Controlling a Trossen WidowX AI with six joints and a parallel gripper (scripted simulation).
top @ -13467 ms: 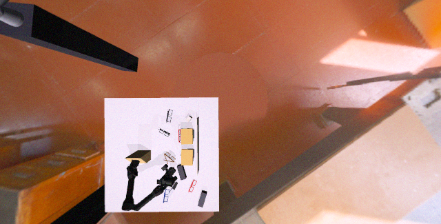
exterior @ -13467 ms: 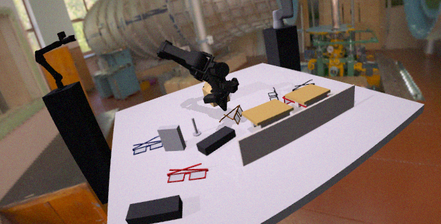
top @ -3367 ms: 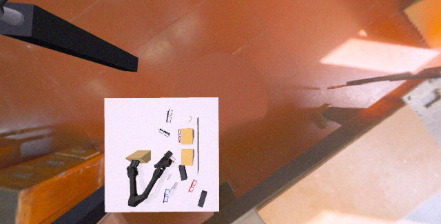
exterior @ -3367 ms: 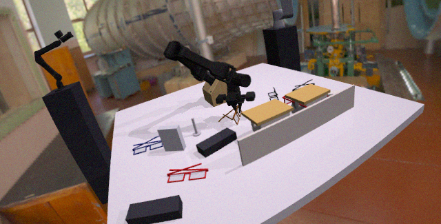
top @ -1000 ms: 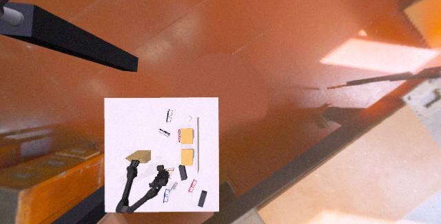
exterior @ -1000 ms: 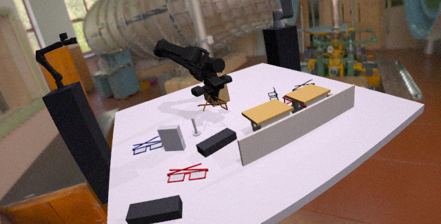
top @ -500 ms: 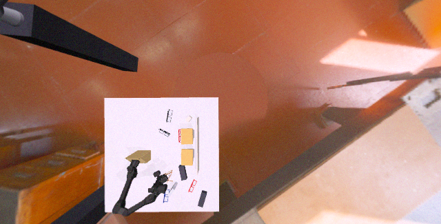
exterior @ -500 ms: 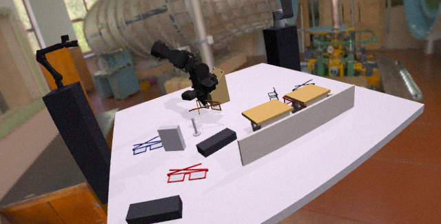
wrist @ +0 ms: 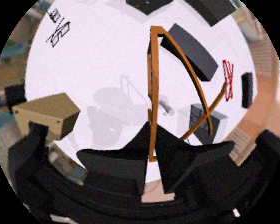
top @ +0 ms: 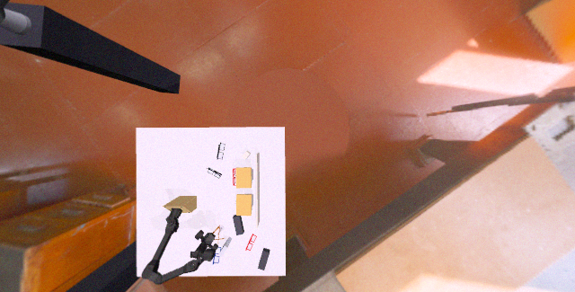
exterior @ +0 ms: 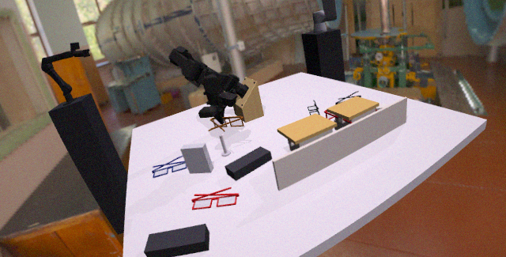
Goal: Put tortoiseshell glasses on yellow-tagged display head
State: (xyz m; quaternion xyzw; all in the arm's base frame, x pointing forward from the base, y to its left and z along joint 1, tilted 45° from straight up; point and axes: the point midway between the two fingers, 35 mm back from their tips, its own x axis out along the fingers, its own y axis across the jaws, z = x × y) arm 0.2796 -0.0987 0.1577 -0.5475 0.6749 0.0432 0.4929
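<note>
Now: the pin stand 30 mm ahead of my gripper tip, 20 mm to the right of it and 90 mm below it. Round my gripper tip: grey block: 100 mm ahead, 140 mm to the right, 60 mm below; display head: 200 mm ahead, 250 mm to the left, 60 mm below; grey wall panel: 320 mm ahead, 370 mm to the left, 60 mm below.
</note>
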